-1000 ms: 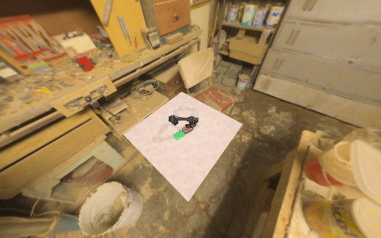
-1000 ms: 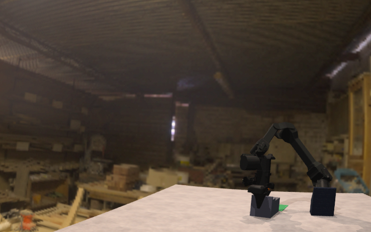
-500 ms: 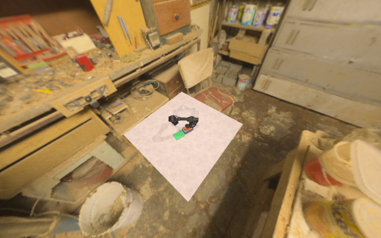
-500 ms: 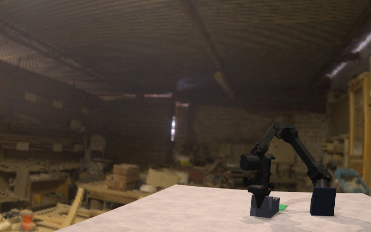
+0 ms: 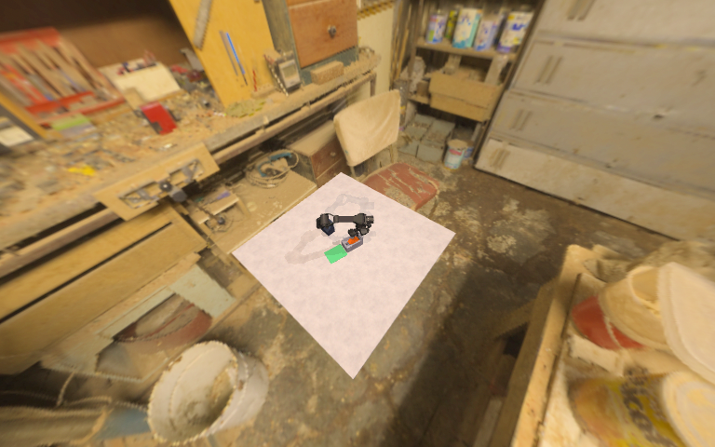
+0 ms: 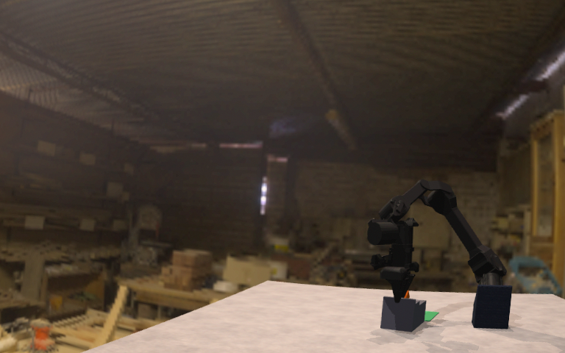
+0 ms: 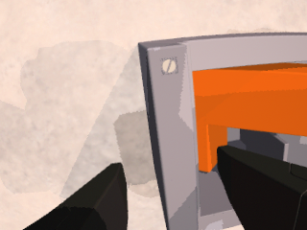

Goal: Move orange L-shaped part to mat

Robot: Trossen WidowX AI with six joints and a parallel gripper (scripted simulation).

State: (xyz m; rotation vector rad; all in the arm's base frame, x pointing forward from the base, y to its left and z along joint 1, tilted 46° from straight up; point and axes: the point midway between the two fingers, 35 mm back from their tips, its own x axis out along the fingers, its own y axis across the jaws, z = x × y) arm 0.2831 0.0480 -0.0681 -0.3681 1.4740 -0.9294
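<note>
Right now the orange L-shaped part is 40 mm to the right of my gripper tip, 40 mm below it and 20 mm behind it. From my gripper tip the other things lie so: green mat 210 mm to the right, 90 mm below, 70 mm behind.
</note>
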